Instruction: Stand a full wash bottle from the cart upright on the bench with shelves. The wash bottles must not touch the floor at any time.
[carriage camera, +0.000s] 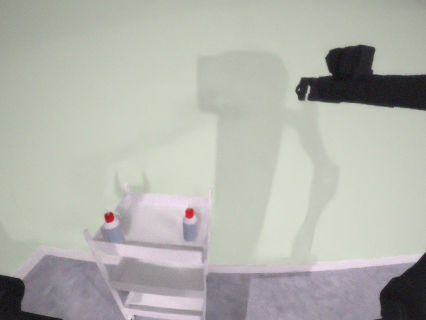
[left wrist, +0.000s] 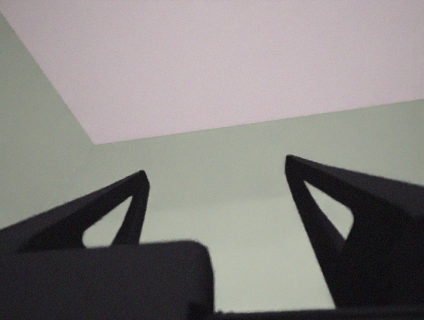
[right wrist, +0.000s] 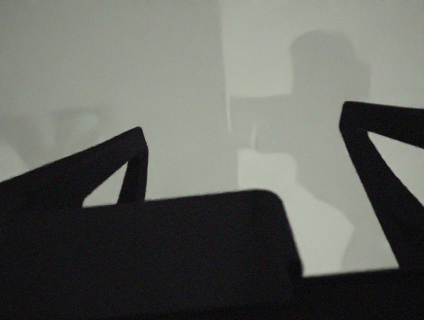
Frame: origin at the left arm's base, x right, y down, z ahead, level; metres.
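Seen in the pictures: left gripper, between the fingertips: (left wrist: 214, 170); right gripper, between the fingertips: (carriage camera: 308, 90) (right wrist: 241, 126).
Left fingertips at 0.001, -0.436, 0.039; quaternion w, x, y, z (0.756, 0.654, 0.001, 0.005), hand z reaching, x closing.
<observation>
Offsets run from my left fingertips to a thing's top centre, as dx, dy, dz. Level surfaces: height alone.
Two wash bottles with red caps, white shoulders and blue-grey lower parts stand upright on the top tray of the white cart (carriage camera: 150, 252) in the carriage view. One bottle @(-0.020, +0.445, +0.358) (carriage camera: 113, 232) is at the tray's front left corner, and the other bottle @(+0.270, +0.445, +0.401) (carriage camera: 190, 230) is near its right side. Their fill levels look alike. My right gripper (carriage camera: 303, 89) (right wrist: 241, 126) is open and empty, high at the upper right, well above and right of the cart, pointing left. My left gripper (left wrist: 214, 170) is open and empty, with wall and ceiling beyond it. The bench with shelves does not show.
The cart has raised corner posts and lower shelves (carriage camera: 157, 276). A pale green wall (carriage camera: 75, 100) stands behind it, with robot shadows on it and a white baseboard (carriage camera: 300, 267) along the grey floor @(dy +1.282) (carriage camera: 320, 295). Dark robot parts fill both lower corners of the carriage view.
</observation>
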